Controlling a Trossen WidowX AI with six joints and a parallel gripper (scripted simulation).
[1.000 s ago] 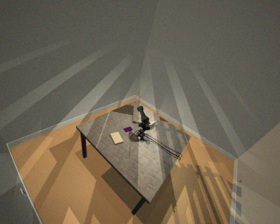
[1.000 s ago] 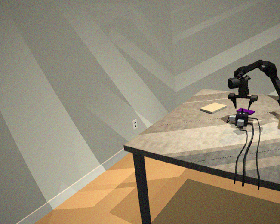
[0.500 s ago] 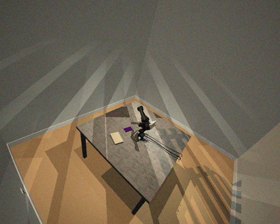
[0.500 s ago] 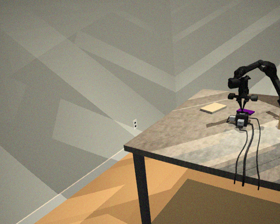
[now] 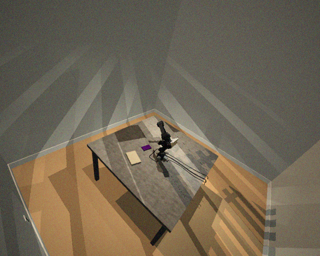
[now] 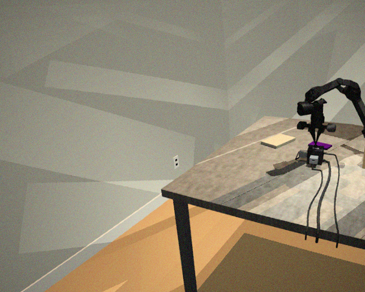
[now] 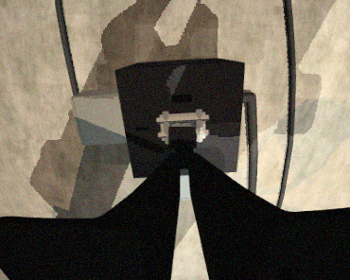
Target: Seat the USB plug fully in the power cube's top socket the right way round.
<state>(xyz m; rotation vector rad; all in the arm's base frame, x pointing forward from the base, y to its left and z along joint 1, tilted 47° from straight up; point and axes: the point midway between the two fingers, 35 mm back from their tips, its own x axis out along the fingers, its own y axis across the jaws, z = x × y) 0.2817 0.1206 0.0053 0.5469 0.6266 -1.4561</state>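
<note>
My gripper tip is 10 mm to the left of the USB socket and 40 mm above it. Round my gripper tip: USB plug (20 mm below); beige pad (270 mm ahead, 220 mm to the right, 100 mm below); purple flat item (20 mm ahead, 240 mm to the right, 100 mm below).
</note>
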